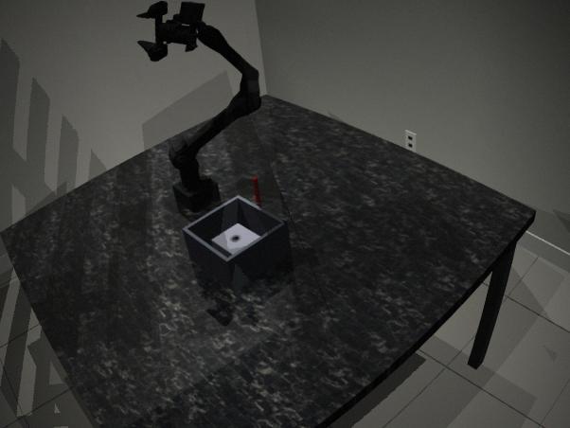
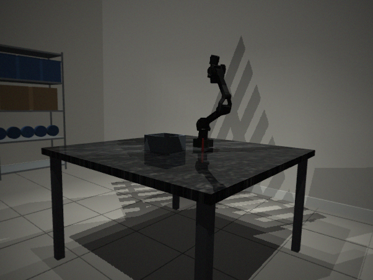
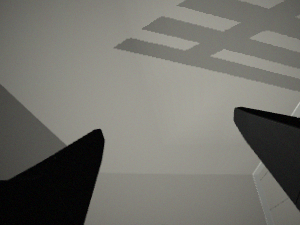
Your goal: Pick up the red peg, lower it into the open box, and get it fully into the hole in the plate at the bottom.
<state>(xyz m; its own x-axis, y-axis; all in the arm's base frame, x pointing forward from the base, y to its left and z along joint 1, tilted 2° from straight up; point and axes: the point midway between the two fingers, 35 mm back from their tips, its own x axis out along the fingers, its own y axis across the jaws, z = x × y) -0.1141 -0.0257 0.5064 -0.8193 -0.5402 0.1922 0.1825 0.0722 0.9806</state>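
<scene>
Right now the red peg is 300 mm ahead of my gripper tip, 180 mm to the left of it and 520 mm below it. From my gripper tip the other things lie so: box 480 mm ahead, 20 mm to the left, 540 mm below; plate 480 mm ahead, 20 mm to the left, 520 mm below.
</scene>
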